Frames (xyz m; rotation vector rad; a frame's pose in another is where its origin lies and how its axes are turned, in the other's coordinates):
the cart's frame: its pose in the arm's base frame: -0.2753 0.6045 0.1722 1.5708 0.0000 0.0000
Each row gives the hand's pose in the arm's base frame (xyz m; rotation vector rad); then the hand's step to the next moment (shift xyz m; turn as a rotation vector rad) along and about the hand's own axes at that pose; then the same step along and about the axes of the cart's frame.
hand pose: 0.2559 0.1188 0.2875 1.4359 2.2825 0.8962
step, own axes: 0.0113 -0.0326 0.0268 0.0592 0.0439 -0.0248
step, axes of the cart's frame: -0.0133 -0.0406 -0.0093 -0.0099 0.0516 -0.0574
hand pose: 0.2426 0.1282 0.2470 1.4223 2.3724 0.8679
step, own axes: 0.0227 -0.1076 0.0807 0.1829 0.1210 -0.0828
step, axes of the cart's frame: -0.0494 -0.1266 -0.0115 -0.0440 0.1554 -0.1699
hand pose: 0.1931 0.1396 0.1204 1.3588 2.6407 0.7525
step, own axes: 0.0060 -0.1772 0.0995 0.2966 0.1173 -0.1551
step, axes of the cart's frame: -0.1072 -0.1673 0.0429 -0.1360 0.2342 -0.2290
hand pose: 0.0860 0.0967 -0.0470 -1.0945 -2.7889 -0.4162
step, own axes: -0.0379 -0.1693 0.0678 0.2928 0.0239 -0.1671
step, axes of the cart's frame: -0.0881 -0.1083 0.1233 -0.1967 0.2252 -0.1575
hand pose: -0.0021 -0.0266 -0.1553 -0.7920 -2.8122 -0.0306
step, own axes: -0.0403 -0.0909 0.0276 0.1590 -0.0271 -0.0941
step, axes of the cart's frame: -0.0192 -0.0321 0.0962 -0.1269 0.1271 -0.0510
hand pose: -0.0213 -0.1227 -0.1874 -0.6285 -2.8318 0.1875
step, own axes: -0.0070 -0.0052 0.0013 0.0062 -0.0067 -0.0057
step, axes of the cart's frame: 0.0037 -0.0017 0.0078 -0.0067 0.0079 0.0029
